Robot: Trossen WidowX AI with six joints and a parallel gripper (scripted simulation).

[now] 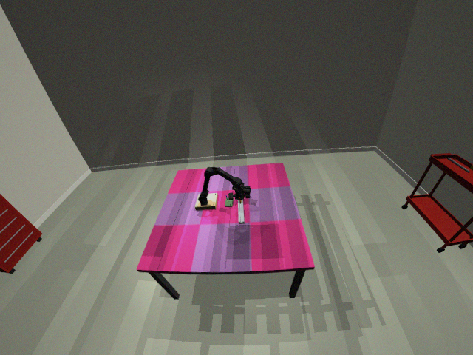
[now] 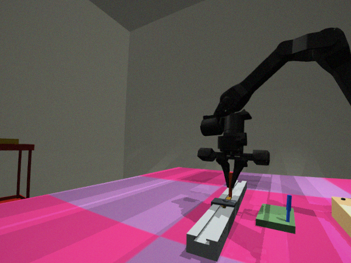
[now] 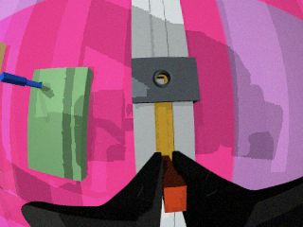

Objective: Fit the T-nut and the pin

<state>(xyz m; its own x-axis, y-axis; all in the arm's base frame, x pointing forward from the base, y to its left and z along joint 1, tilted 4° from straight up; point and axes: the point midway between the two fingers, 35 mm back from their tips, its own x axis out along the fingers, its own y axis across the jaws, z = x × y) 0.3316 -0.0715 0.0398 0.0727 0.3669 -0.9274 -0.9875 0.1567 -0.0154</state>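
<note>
Now: gripper tip 11 cm past the blue pin, 8 cm to the right of it and 3 cm above it. Round my gripper tip: green tray: 11 cm behind, 6 cm to the left, 5 cm below.
</note>
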